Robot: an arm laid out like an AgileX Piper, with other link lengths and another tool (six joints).
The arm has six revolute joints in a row. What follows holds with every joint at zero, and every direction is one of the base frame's. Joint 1 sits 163.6 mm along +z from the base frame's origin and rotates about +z. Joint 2 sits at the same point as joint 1 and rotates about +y. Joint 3 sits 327.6 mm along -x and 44.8 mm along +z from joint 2 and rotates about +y. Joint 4 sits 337.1 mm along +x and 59.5 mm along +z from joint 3 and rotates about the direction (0.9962, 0, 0.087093). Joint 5 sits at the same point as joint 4 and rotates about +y. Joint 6 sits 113.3 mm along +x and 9.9 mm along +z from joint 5 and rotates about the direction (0.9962, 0, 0.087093). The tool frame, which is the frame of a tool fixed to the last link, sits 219.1 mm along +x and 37 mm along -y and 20.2 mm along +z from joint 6; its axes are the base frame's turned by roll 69.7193, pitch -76.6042 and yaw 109.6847 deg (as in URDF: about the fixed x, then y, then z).
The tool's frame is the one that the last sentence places.
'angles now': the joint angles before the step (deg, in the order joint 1, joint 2, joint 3, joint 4, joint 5, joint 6). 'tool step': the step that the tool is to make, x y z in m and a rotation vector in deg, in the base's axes. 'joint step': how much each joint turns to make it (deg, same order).
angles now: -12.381 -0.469 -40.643 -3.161 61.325 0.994
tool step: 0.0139 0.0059 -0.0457 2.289 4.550 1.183
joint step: -0.005 0.001 4.418 1.733 0.516 -0.004
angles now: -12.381 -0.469 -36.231 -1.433 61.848 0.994
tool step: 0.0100 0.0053 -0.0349 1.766 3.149 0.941
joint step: 0.020 -0.002 3.660 1.413 -0.203 -0.035
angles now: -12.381 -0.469 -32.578 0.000 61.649 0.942
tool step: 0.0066 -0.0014 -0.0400 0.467 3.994 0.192
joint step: -0.040 -0.002 4.260 0.040 -0.256 -0.481
